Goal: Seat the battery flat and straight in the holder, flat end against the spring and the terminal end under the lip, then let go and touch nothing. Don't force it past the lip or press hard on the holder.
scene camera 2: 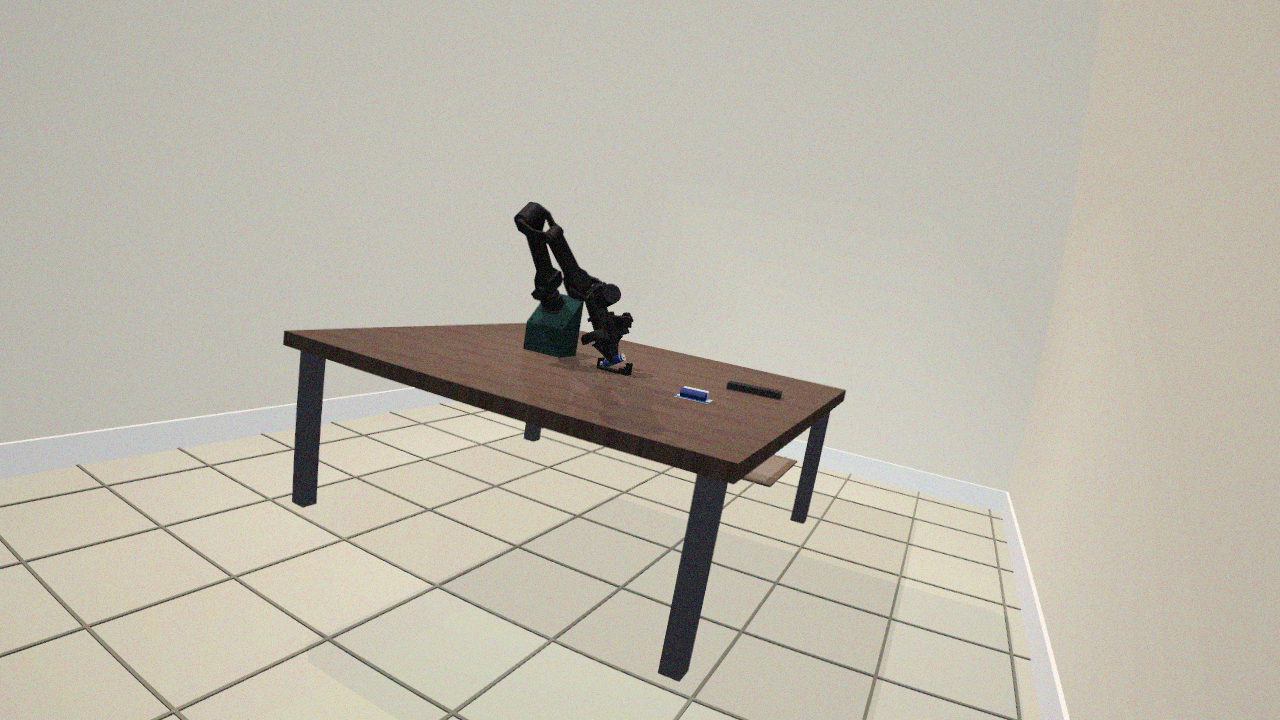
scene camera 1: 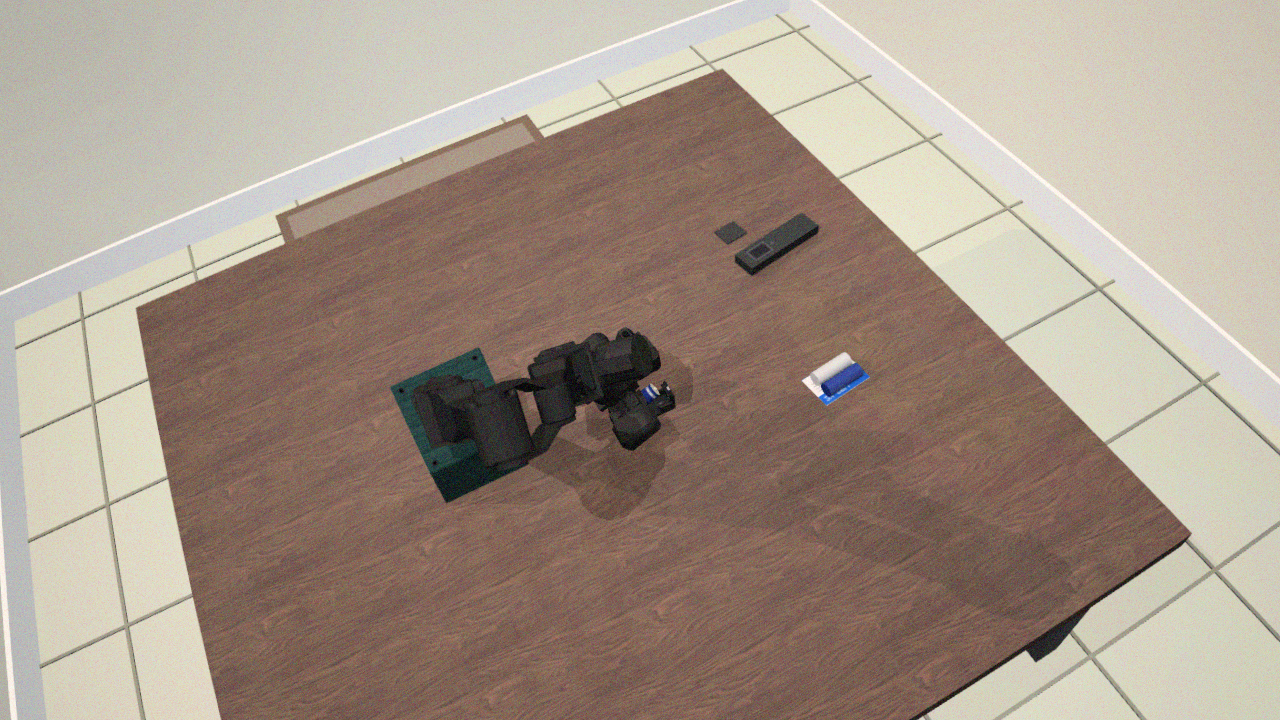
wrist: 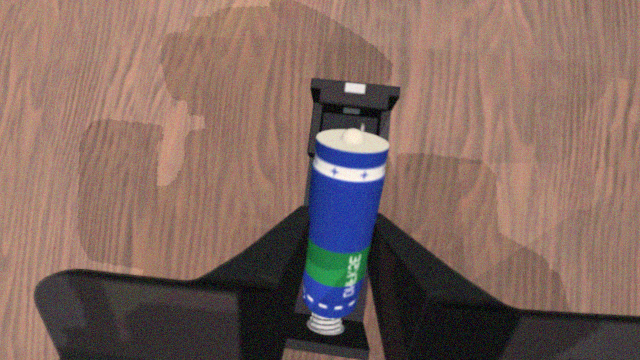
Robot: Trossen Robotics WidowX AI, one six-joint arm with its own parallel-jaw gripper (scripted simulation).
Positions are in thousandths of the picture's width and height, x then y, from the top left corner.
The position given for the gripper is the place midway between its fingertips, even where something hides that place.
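Observation:
You'd see the gripper (scene camera 1: 500, 562) along with a black remote (scene camera 1: 590, 358). There's the gripper (scene camera 2: 480, 503) again, and the wrist view has a battery (wrist: 545, 479) as well as the gripper (wrist: 529, 612).

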